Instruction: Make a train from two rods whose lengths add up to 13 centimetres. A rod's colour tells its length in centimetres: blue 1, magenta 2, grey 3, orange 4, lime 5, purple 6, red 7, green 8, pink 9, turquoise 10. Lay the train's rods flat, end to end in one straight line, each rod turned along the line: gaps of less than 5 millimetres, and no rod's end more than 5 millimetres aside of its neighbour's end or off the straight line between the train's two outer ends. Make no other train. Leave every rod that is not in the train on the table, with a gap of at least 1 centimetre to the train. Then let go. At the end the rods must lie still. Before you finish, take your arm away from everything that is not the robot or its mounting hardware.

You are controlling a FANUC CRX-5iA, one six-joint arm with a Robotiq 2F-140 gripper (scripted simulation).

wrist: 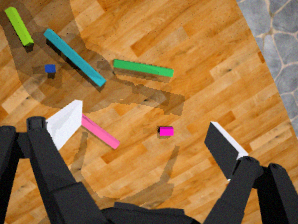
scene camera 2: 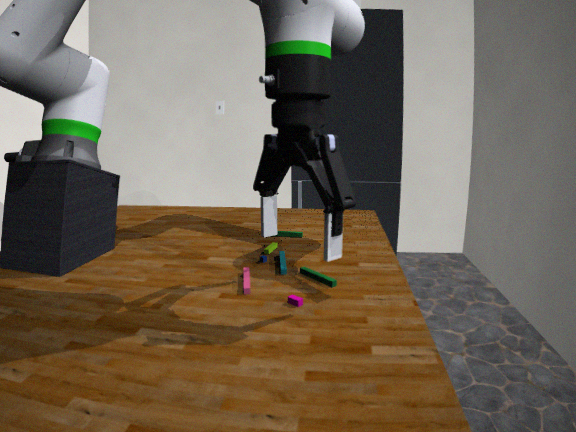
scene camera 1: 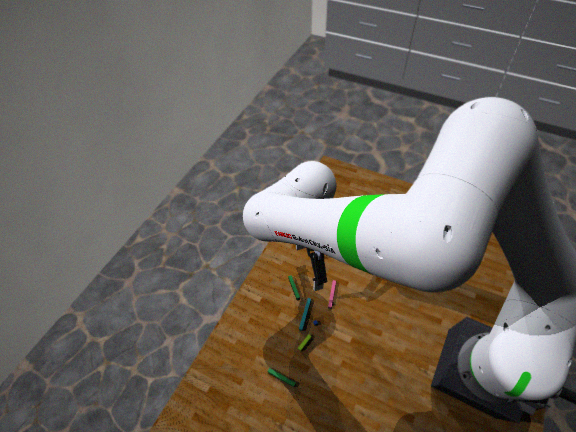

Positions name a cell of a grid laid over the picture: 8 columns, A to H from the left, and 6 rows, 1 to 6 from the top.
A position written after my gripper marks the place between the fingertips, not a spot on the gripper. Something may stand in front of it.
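I can see my gripper (scene camera 2: E4), and the wrist view gives me the gripper (wrist: D4) as well. A turquoise rod (wrist: B1) is there for me to see too.
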